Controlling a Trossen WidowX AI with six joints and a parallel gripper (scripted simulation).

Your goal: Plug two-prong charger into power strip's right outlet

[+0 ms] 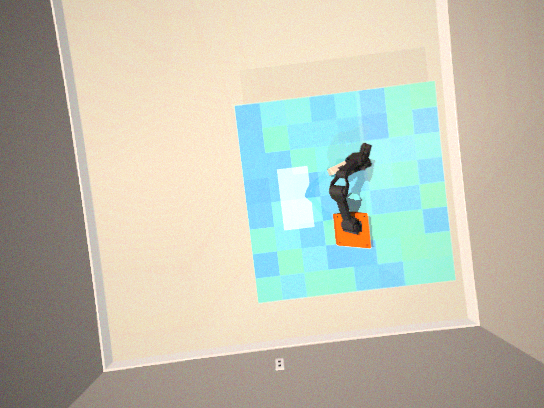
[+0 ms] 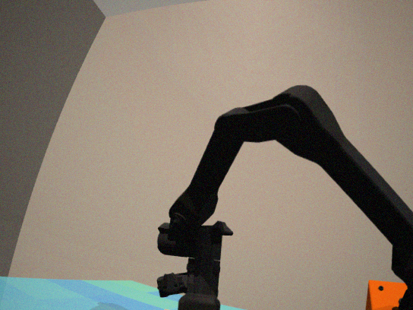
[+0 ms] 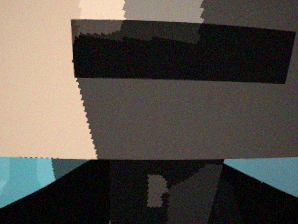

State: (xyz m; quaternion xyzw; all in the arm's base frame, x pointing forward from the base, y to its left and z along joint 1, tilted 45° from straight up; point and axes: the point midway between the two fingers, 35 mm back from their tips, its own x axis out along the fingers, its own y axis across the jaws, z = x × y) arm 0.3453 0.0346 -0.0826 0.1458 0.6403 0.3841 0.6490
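Now: gripper tip 2 cm short of the dark grey charger, 1 cm to the right of it and 1 cm below it.
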